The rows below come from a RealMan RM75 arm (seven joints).
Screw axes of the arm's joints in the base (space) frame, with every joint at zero. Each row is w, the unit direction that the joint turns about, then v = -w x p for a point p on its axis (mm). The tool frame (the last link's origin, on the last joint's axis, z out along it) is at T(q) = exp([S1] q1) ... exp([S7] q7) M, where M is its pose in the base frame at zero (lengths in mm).
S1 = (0, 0, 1, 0, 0, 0)
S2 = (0, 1, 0, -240.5, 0, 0)
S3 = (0, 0, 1, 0, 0, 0)
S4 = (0, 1, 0, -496.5, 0, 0)
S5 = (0, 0, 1, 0, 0, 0)
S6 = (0, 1, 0, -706.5, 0, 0)
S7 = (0, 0, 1, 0, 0, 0)
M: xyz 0 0 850.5 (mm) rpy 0 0 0 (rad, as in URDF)
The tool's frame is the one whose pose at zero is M.
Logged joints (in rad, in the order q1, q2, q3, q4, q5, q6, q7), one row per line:
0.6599 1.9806 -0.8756 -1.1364 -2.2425 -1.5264 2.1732
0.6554 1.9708 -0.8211 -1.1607 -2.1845 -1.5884 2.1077
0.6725 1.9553 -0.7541 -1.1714 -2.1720 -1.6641 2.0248
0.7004 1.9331 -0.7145 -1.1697 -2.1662 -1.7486 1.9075
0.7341 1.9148 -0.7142 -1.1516 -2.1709 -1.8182 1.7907
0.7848 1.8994 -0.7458 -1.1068 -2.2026 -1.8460 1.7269
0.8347 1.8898 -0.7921 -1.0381 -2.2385 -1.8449 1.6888
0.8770 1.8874 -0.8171 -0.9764 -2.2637 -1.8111 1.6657
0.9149 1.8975 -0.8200 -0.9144 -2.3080 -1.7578 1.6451
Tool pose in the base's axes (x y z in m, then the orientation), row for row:
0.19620 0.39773 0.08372 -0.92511 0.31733 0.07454 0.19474
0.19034 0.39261 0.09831 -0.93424 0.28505 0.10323 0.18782
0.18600 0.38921 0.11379 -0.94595 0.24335 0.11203 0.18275
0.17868 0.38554 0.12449 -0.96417 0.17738 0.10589 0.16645
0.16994 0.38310 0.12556 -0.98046 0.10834 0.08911 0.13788
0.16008 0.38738 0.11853 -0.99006 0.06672 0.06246 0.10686
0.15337 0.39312 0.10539 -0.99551 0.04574 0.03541 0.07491
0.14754 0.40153 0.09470 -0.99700 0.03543 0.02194 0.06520
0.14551 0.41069 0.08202 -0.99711 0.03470 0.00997 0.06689
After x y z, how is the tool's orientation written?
As a quaternion, x y z w.
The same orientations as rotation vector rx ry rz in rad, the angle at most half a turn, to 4 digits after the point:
-2.5933 0.8896 0.2090
-2.6288 0.8021 0.2905
-2.6691 0.6866 0.3161
-2.7448 0.5050 0.3015
-2.8361 0.3134 0.2578
-2.9151 0.1964 0.1839
-2.9866 0.1372 0.1062
-3.0085 0.1069 0.0662
-3.0057 0.1046 0.0301

